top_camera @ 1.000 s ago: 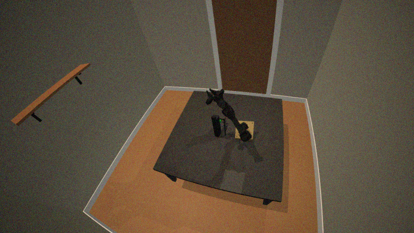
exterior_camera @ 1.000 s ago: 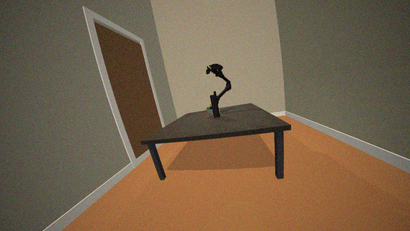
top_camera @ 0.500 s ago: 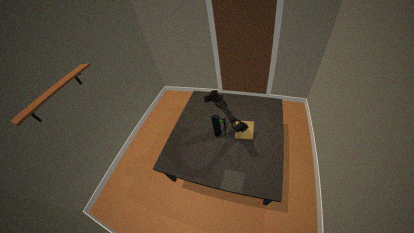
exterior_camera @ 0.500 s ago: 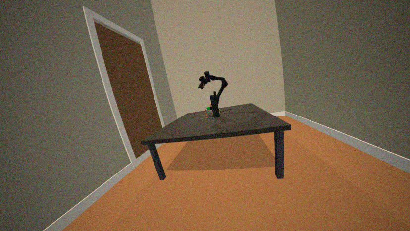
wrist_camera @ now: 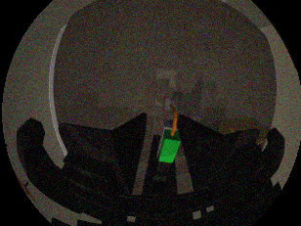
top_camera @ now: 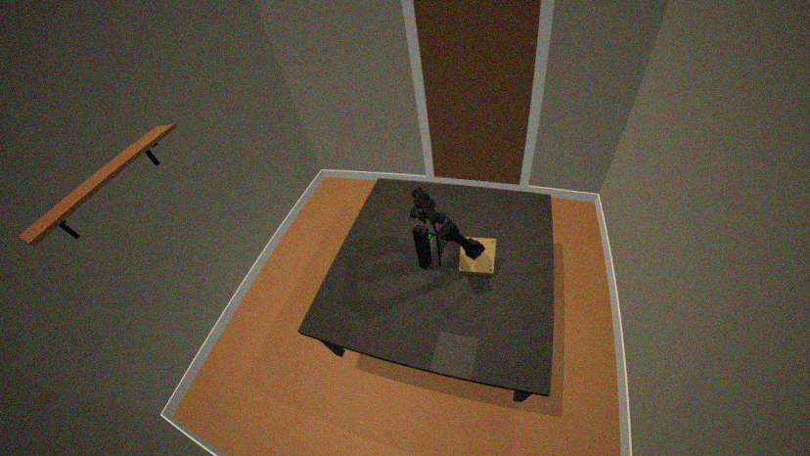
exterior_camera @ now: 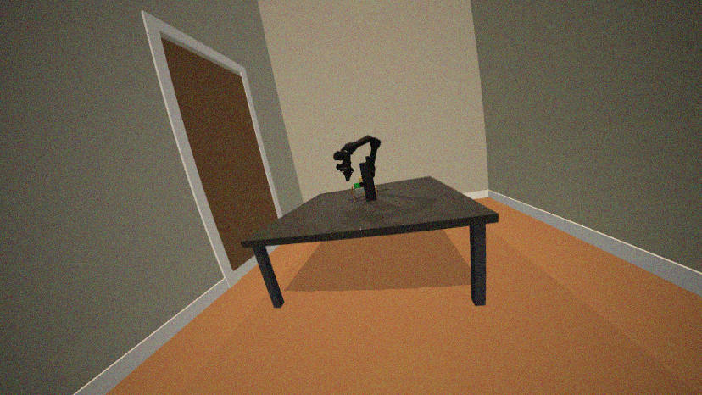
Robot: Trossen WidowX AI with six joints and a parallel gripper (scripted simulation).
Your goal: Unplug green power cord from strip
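Right now my gripper tip is 8 cm to the right of the green plug, 4 cm above it and 2 cm past it.
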